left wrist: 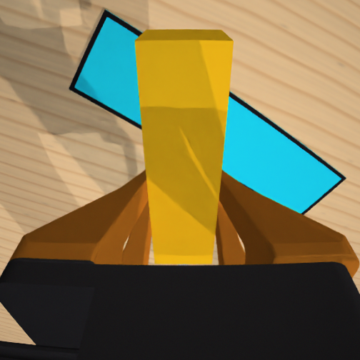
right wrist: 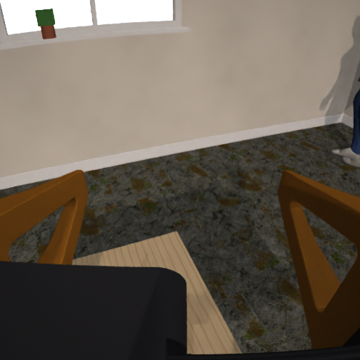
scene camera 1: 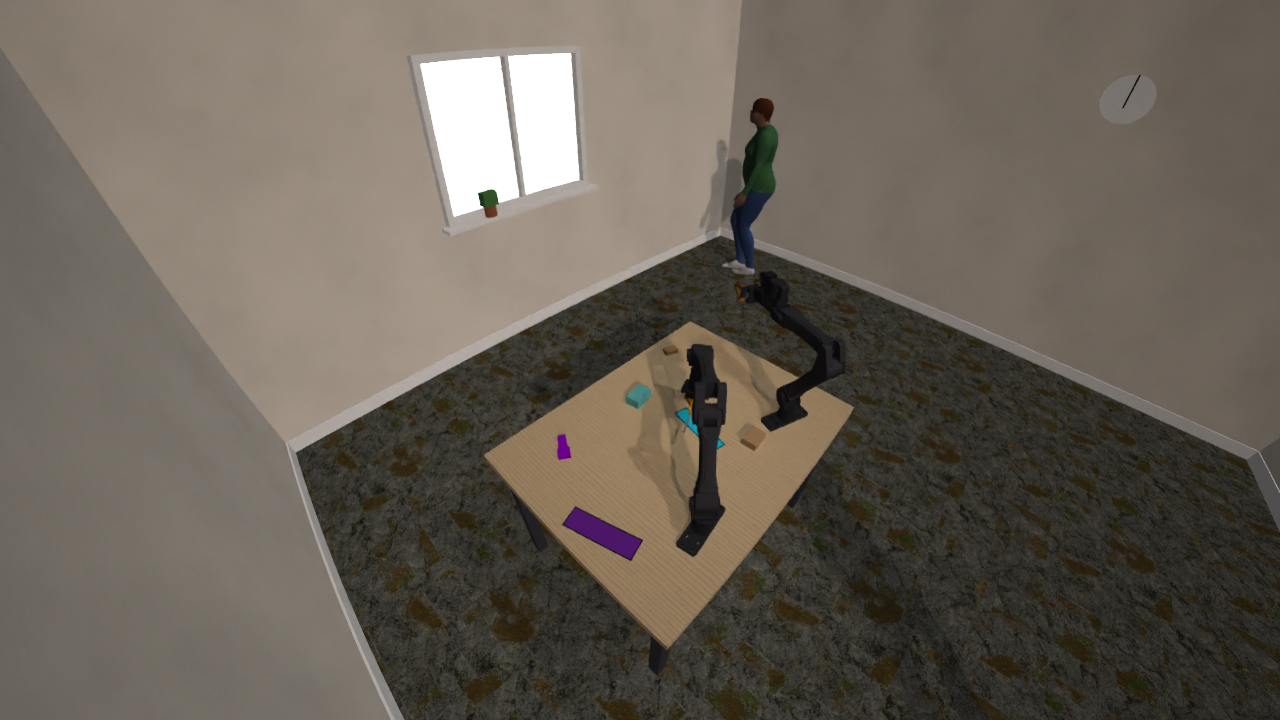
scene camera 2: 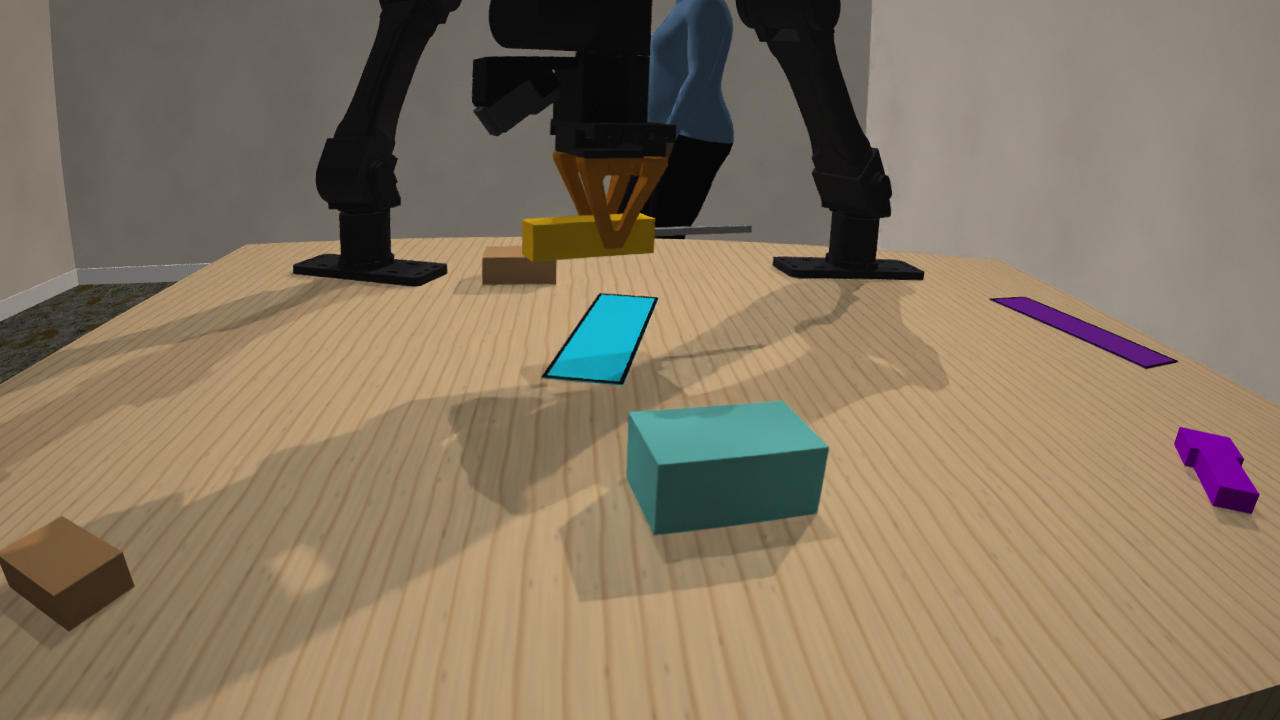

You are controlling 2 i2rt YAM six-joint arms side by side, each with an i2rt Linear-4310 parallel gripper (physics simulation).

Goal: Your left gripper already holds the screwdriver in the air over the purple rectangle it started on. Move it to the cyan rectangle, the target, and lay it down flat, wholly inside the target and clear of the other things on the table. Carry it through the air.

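Places are measured from the left arm's base along level axes (x ahead, y left, z up), in metres.
Where they show: left gripper, fingertip midpoint: [scene camera 2: 605,245]; right gripper, fingertip midpoint: [scene camera 1: 744,282]; left arm's base, link origin: [scene camera 1: 701,527] [scene camera 2: 850,271]; right arm's base, link origin: [scene camera 1: 784,417] [scene camera 2: 366,272].
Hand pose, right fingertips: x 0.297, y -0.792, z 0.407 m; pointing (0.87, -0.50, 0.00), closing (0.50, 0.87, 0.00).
Each offset is from my right fingertips to the top centre of the thing. "pt": to the spot under its first point.
The screwdriver has a yellow block handle @(pt dy +0.389, dx -0.023, dz -0.313 m) [scene camera 2: 559,240] [left wrist: 182,140] and a thin grey shaft @(pt dy +0.526, dx -0.067, dz -0.314 m) [scene camera 2: 716,230]. My left gripper [scene camera 1: 690,407] [scene camera 2: 614,240] [left wrist: 183,179] is shut on the handle and holds it level in the air. The cyan rectangle @(pt dy +0.427, dx -0.004, dz -0.406 m) [scene camera 1: 683,417] [scene camera 2: 599,335] [left wrist: 270,155] lies on the table below. In the left wrist view the handle crosses it at a clear angle, and the shaft is hidden. The purple rectangle @(pt dy +0.988, dx -0.057, dz -0.406 m) [scene camera 1: 602,532] [scene camera 2: 1083,331] lies apart from it. My right gripper [scene camera 1: 741,291] [right wrist: 182,180] is open and empty, raised near the table's far corner in scene camera 1.
A brown block @(dy +0.377, dx -0.281, dz -0.377 m) [scene camera 1: 752,437] [scene camera 2: 519,266] lies near the cyan rectangle, behind it in scene camera 2. A teal block @(dy +0.450, dx +0.196, dz -0.367 m) [scene camera 1: 637,395] [scene camera 2: 725,465] lies in front there. A smaller brown block @(dy +0.110, dx +0.261, dz -0.387 m) [scene camera 1: 670,350] [scene camera 2: 67,573] and a purple T-shaped piece @(dy +0.815, dx +0.272, dz -0.392 m) [scene camera 1: 563,446] [scene camera 2: 1217,470] lie farther off.
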